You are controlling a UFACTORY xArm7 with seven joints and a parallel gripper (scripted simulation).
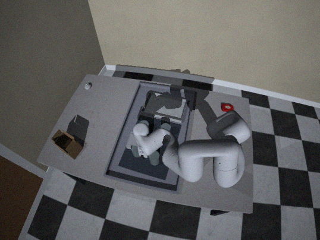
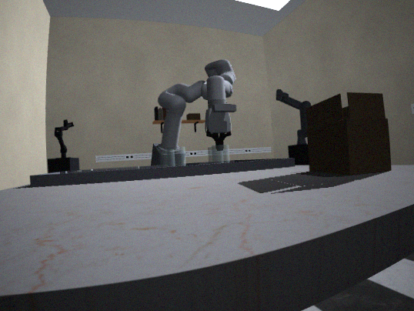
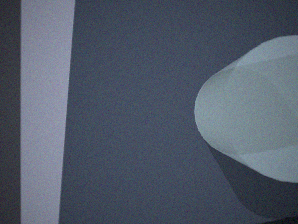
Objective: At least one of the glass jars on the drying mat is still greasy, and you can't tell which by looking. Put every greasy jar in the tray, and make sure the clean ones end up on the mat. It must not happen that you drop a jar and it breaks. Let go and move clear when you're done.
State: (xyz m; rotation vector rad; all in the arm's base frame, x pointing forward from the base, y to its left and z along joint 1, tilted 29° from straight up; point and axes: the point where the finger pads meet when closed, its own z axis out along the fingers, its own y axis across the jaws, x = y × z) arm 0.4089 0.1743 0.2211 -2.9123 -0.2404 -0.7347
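My hand is 10 cm to the left of the dark drying mat, 9 cm above it and 2 cm short of it. The rest, counted from my hand: light grey tray 42 cm to the right, 9 cm below, 6 cm ahead; red object 63 cm to the right, 38 cm behind, 8 cm below; cardboard box 52 cm ahead, 18 cm to the left, 3 cm below.
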